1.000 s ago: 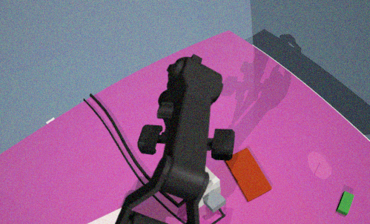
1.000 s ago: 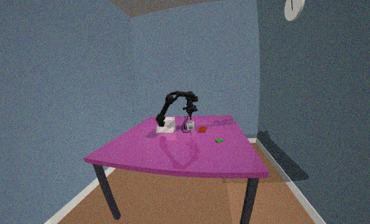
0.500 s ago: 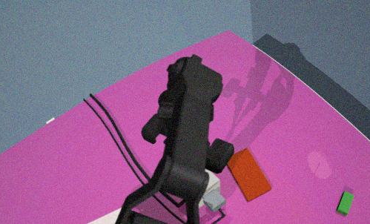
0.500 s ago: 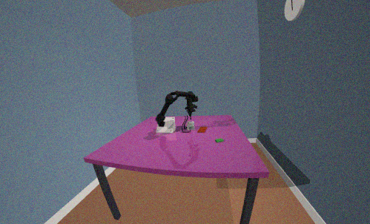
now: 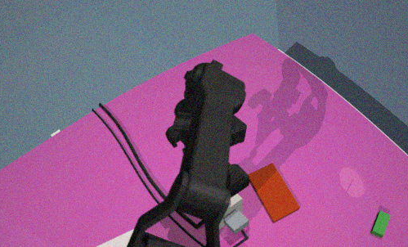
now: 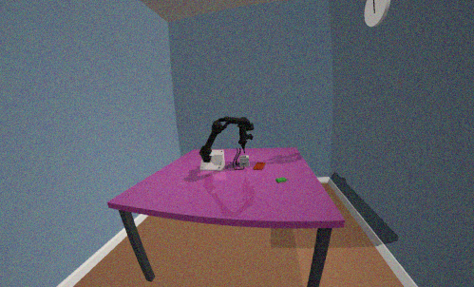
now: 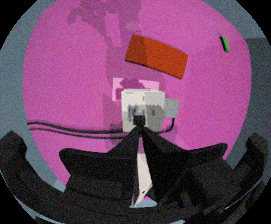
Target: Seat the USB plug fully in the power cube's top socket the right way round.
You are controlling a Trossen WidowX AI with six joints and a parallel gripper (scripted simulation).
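My gripper tip is now 20 mm above the dark USB plug. Also, from my gripper tip: small green block: 310 mm ahead, 300 mm to the right, 130 mm below; then flat orange-red block: 130 mm below, 130 mm ahead, 40 mm to the right.
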